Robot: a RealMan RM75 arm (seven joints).
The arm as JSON. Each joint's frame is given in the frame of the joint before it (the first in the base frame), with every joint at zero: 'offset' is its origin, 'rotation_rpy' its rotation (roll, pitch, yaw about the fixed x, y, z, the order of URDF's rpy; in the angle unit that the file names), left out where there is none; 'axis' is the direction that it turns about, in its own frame. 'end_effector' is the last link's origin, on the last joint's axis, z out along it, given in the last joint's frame.
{
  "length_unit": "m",
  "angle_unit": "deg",
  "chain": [
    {
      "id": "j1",
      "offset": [
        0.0,
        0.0,
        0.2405
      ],
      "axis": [
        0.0,
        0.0,
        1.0
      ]
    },
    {
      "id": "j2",
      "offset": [
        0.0,
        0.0,
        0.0
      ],
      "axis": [
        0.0,
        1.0,
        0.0
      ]
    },
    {
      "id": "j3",
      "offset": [
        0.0,
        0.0,
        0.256
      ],
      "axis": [
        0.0,
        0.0,
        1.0
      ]
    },
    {
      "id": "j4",
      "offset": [
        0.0,
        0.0,
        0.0
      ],
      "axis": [
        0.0,
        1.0,
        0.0
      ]
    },
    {
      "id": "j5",
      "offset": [
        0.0,
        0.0,
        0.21
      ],
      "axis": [
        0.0,
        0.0,
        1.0
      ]
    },
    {
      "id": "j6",
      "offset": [
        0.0,
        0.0,
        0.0
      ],
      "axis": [
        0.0,
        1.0,
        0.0
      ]
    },
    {
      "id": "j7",
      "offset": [
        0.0,
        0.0,
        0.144
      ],
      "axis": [
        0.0,
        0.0,
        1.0
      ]
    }
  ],
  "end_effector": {
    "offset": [
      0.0,
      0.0,
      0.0
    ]
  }
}
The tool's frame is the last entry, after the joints.
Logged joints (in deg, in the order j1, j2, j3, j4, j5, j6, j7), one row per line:
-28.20, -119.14, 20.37, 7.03, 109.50, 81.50, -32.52
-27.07, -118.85, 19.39, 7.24, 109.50, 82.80, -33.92
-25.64, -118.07, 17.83, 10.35, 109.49, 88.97, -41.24
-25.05, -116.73, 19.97, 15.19, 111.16, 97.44, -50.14
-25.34, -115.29, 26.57, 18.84, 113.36, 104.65, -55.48
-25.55, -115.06, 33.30, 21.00, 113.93, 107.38, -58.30
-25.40, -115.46, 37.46, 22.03, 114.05, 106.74, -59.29
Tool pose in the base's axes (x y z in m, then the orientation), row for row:
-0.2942, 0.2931, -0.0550, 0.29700, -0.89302, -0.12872, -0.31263
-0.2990, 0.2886, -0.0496, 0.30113, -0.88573, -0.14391, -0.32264
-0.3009, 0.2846, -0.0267, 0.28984, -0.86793, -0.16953, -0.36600
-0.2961, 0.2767, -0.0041, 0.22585, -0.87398, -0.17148, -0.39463
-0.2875, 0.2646, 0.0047, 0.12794, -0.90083, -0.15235, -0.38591
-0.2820, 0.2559, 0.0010, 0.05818, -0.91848, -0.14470, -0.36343
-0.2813, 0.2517, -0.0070, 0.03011, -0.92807, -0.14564, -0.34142
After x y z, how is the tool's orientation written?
As a quaternion, w x y z.
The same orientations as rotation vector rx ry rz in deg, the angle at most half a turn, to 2 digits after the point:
-136.02, -19.61, -47.62
-134.63, -21.87, -49.04
-132.68, -25.92, -55.95
-138.07, -27.09, -62.34
-150.14, -25.39, -64.32
-159.47, -25.12, -63.10
-163.92, -25.72, -60.30

